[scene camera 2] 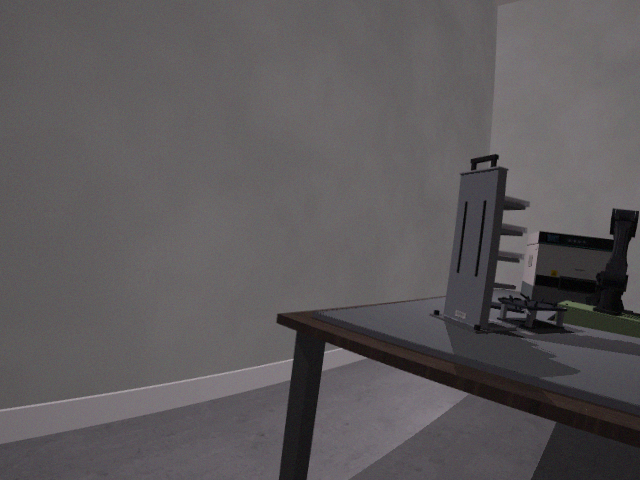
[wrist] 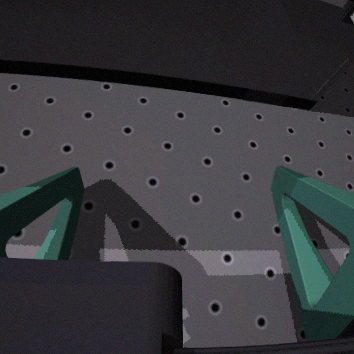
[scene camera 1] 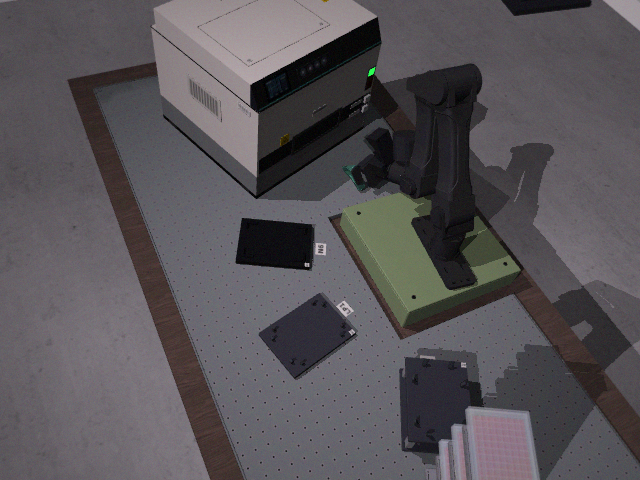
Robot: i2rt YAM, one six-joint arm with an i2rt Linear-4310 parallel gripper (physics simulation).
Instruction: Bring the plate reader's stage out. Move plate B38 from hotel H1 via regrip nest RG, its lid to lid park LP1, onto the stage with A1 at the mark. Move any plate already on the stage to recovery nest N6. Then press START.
My gripper [scene camera 1: 356, 157] is open, holding nothing. Also in view: a plate reader [scene camera 1: 254, 141].
My gripper is seen too in the wrist view [wrist: 177, 177].
